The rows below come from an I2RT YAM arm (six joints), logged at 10 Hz.
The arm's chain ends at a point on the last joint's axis. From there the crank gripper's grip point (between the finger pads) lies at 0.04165 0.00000 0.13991 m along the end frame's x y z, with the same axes.
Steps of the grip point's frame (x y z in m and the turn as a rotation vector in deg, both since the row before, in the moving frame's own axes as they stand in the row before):
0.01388, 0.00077, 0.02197, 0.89, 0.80, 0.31
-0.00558, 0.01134, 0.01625, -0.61, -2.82, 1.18
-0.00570, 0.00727, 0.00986, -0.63, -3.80, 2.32
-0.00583, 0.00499, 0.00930, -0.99, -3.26, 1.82
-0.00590, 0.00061, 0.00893, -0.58, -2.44, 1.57
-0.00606, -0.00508, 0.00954, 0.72, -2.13, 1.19
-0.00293, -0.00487, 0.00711, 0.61, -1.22, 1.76
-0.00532, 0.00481, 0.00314, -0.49, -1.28, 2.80
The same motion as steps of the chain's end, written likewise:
0.01193, 0.00271, 0.02258, 0.89, 0.80, 0.31
0.00138, 0.00905, 0.01438, -0.61, -2.82, 1.18
0.00373, 0.00422, 0.00743, -0.63, -3.80, 2.32
0.00225, 0.00136, 0.00719, -0.99, -3.26, 1.82
0.00013, -0.00187, 0.00730, -0.58, -2.44, 1.57
-0.00084, -0.00412, 0.00809, 0.72, -2.13, 1.19
0.00005, -0.00461, 0.00626, 0.61, -1.22, 1.76
-0.00211, 0.00165, 0.00226, -0.49, -1.28, 2.80

